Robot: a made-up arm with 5 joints.
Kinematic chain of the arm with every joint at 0, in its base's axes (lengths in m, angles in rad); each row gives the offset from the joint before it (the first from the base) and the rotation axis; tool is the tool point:
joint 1: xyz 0 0 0.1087 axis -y
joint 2: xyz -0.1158 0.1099 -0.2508 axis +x
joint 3: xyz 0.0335 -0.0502 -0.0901 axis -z
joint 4: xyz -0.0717 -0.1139 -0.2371 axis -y
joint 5: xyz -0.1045 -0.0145 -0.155 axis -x
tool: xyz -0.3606 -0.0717 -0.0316
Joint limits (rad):
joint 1: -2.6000..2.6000
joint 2: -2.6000..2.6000
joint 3: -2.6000..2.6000
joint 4: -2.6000..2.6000
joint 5: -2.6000..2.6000
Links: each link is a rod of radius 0.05 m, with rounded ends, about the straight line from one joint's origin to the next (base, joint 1, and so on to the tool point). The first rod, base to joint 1, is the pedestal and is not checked.
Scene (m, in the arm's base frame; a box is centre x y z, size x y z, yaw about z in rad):
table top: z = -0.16
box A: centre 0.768 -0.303 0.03 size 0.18 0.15 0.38 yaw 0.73
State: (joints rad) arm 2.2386 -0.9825 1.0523 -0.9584 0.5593
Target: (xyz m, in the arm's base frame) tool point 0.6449 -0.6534 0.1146
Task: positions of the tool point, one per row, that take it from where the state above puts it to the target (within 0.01 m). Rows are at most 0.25 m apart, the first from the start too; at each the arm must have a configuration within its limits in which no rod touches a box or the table.
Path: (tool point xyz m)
1: 0.7556 0.2100 0.1203
2: 0.8175 0.2011 0.2500
3: 0.8481 0.1968 0.4027
4: 0.9071 0.0098 0.4310
5: 0.9048 -0.1960 0.4381
6: 0.8385 -0.3941 0.4289
7: 0.7163 -0.5604 0.4126
8: 0.5549 -0.6772 0.3999
9: 0.6164 -0.6664 0.2569
10: 0.6449 -0.6534 0.1146

